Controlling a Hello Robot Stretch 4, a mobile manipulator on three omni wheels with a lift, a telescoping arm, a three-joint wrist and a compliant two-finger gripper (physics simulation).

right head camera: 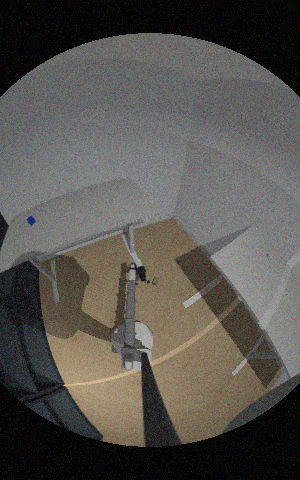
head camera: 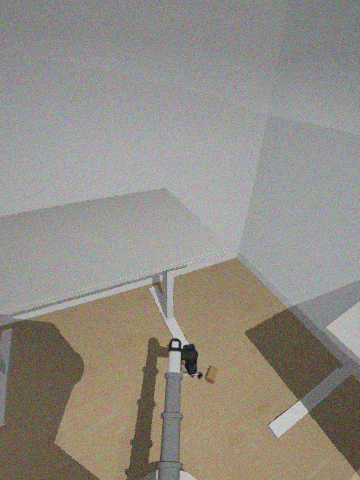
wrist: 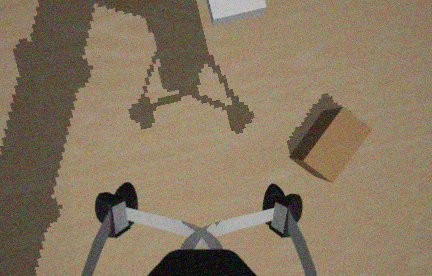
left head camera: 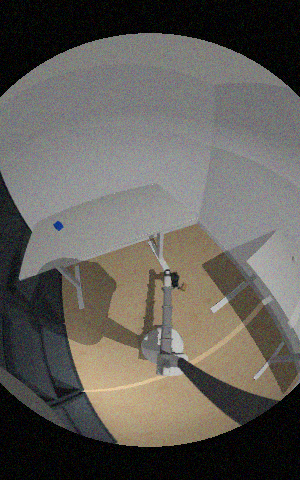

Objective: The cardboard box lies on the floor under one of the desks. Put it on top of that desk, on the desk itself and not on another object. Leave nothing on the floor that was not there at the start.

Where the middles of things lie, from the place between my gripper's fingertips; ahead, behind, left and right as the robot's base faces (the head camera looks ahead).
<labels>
My hand is 170 mm to the left of the cardboard box (wrist: 324,151), 140 mm above it and 90 mm short of it.
</labels>
